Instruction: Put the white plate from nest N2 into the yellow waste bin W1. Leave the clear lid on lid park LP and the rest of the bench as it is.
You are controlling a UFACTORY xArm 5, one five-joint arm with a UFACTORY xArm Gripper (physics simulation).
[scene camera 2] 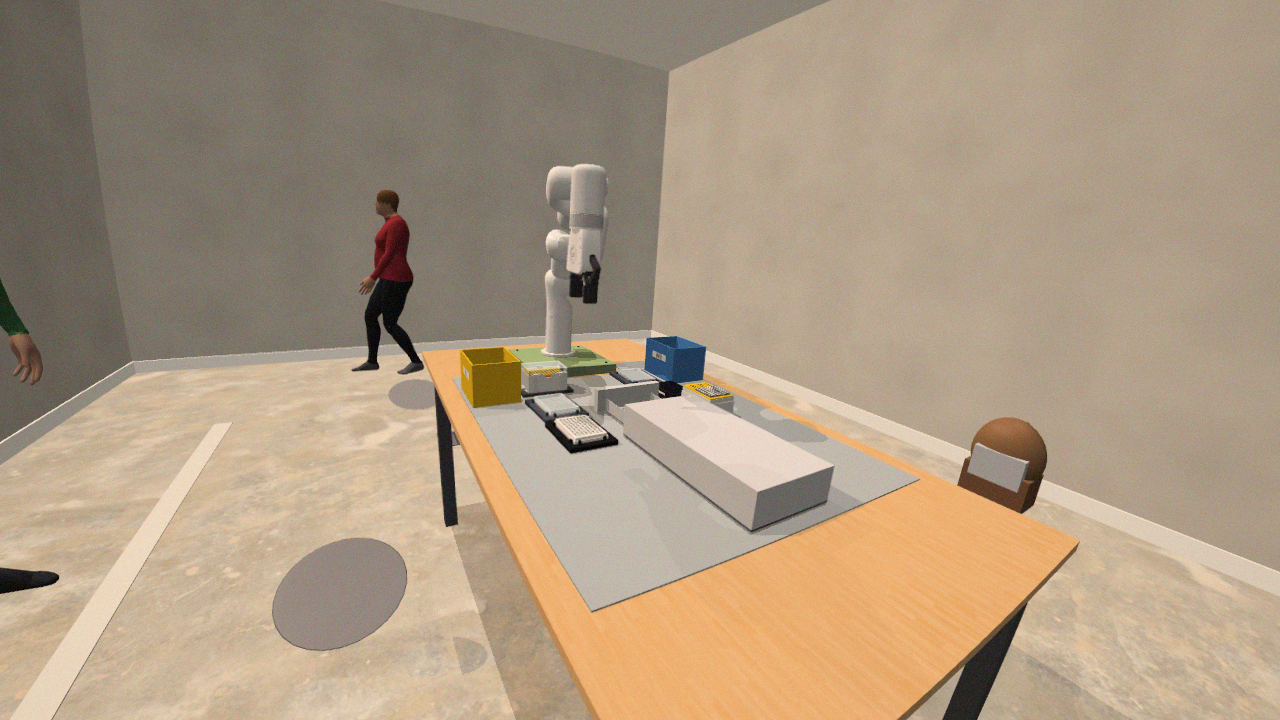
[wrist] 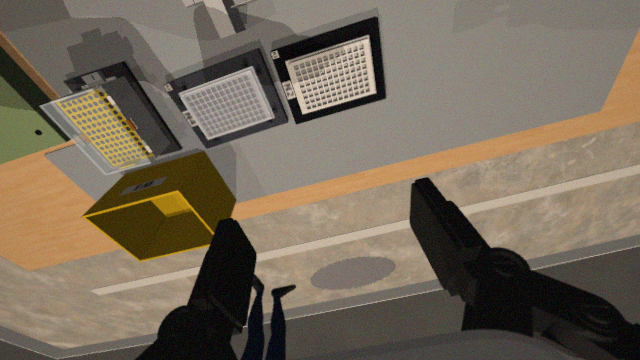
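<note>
Visible: long pale box, yellow-topped rack, grey mat. The gripper too.
</note>
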